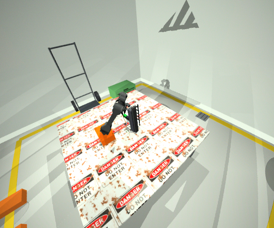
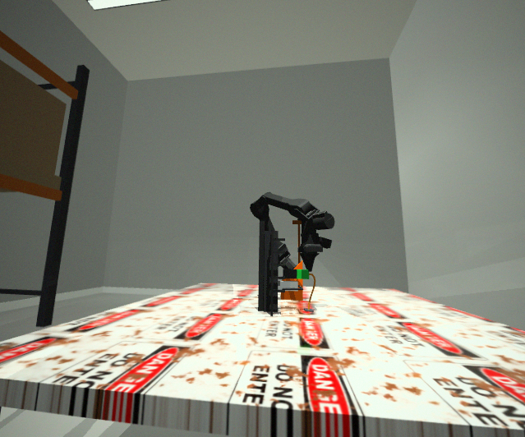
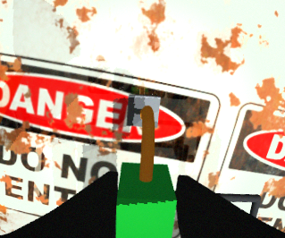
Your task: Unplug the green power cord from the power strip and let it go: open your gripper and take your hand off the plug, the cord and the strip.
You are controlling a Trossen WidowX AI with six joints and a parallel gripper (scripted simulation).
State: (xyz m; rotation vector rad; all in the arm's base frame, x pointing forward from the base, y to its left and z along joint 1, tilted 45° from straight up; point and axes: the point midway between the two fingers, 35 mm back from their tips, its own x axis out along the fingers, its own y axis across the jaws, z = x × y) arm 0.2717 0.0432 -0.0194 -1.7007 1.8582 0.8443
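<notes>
Right now my gripper tip is 1 cm short of the green plug and 5 cm to the left of it.
</notes>
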